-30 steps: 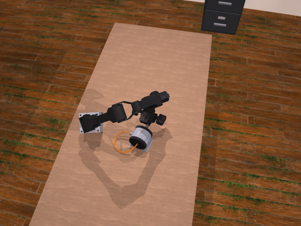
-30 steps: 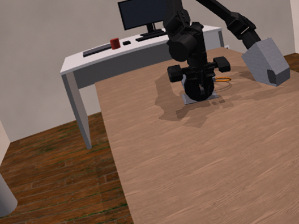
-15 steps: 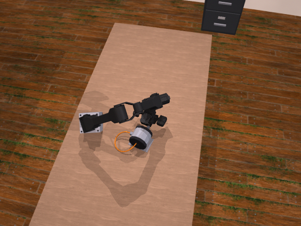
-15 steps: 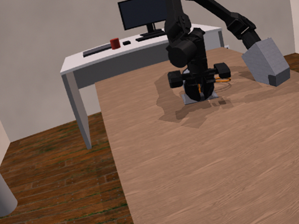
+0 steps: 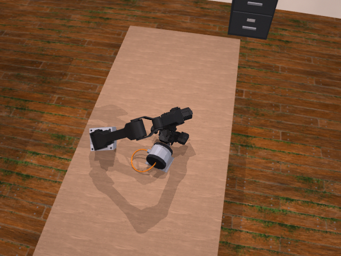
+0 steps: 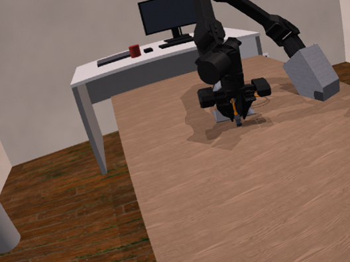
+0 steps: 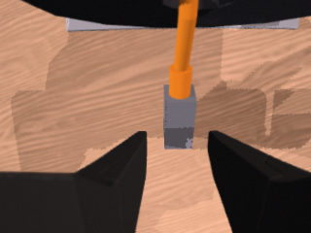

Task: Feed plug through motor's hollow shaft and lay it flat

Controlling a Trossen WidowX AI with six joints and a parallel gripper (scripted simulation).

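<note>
My hand is 4 cm above the grey plug and 1 cm to the left of it.
</note>
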